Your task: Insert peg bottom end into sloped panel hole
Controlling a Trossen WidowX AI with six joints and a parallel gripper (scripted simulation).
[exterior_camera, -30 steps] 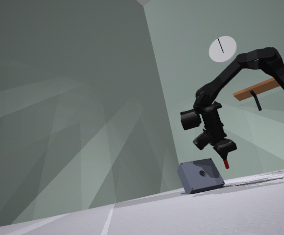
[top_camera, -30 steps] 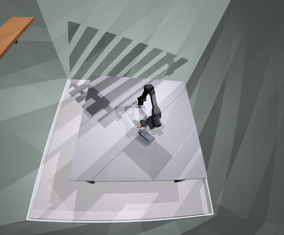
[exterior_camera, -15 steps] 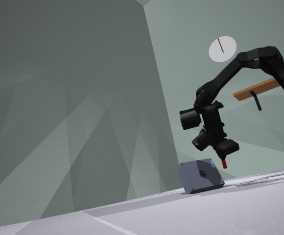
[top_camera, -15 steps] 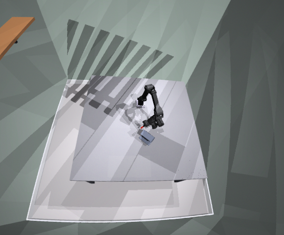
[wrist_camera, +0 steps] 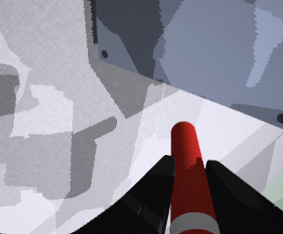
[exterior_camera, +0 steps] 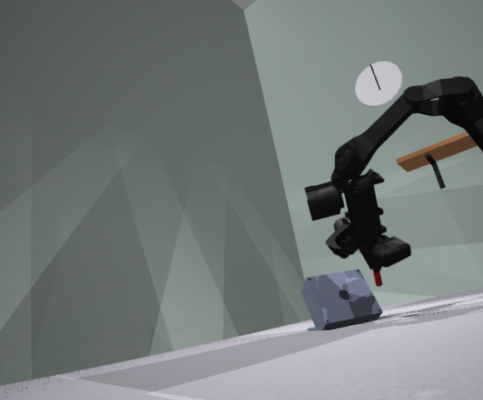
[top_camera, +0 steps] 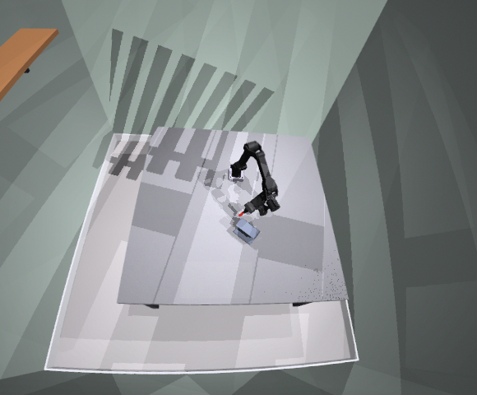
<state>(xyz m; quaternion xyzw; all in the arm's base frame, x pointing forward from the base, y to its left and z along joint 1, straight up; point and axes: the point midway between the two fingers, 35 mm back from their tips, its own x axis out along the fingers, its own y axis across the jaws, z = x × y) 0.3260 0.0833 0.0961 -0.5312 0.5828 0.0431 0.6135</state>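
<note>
Now: the dark sloped panel 80 mm ahead of my gripper tip, 40 mm to the left of it and 50 mm below it. Also, from my gripper tip: round red peg 10 mm behind, 10 mm to the left, 10 mm above.
</note>
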